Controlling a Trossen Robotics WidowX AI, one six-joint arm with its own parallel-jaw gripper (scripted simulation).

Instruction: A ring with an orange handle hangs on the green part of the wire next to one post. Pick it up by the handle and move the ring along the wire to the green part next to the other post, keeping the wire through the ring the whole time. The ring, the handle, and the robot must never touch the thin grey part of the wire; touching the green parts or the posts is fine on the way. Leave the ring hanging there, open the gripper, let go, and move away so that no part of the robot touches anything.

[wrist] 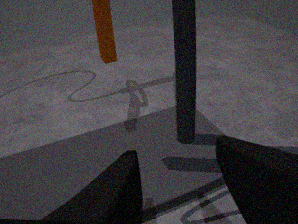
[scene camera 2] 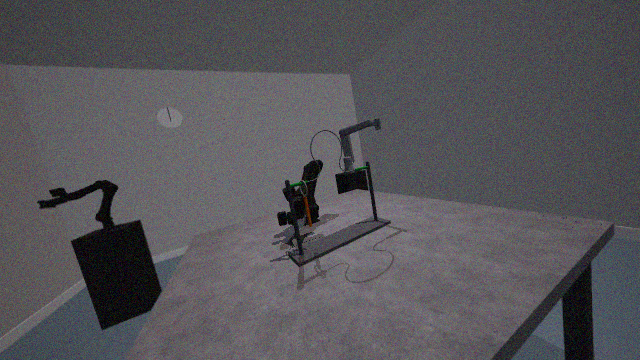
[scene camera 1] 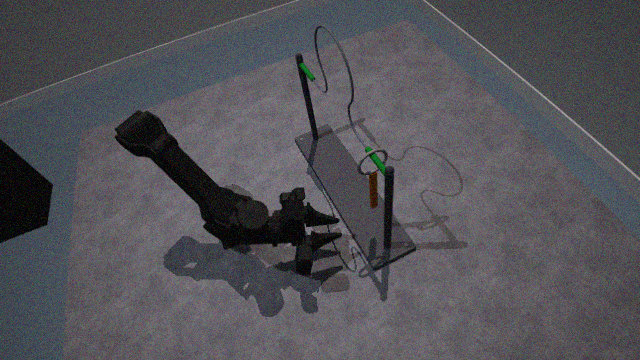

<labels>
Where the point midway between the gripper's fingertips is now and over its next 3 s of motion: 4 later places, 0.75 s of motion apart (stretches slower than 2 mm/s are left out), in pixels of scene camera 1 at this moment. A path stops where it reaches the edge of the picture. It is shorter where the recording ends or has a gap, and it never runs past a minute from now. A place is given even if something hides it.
My gripper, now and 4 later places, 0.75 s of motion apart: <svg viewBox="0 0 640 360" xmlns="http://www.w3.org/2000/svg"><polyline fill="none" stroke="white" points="340,227 354,210 365,204 379,198 387,193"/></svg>
</labels>
